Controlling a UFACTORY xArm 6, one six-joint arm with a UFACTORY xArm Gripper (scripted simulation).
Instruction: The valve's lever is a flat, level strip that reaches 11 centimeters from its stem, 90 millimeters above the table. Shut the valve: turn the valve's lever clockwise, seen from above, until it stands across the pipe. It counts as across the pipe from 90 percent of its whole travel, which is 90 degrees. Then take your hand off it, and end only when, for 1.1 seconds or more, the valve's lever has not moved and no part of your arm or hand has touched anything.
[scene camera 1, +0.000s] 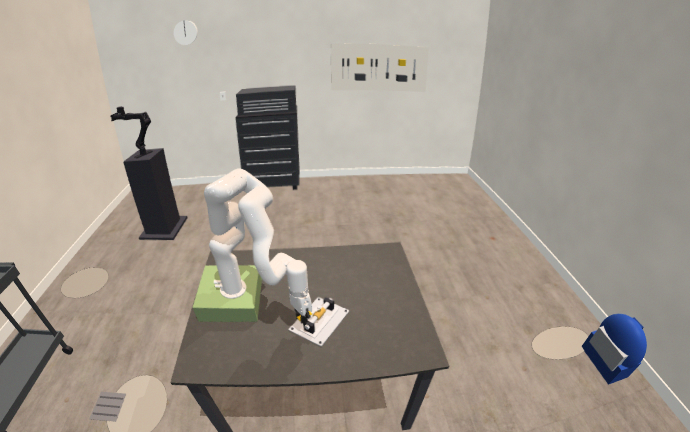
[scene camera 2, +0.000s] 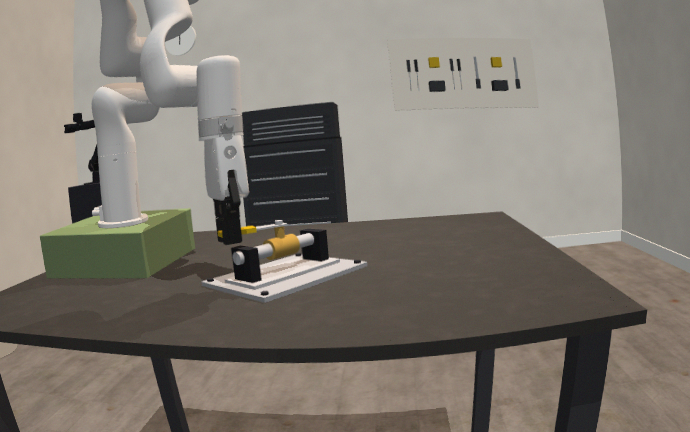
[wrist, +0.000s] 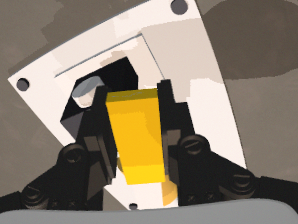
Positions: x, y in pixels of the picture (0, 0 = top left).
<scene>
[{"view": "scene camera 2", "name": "valve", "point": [246, 264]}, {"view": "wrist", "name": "my gripper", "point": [136, 104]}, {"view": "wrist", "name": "valve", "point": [129, 68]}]
</scene>
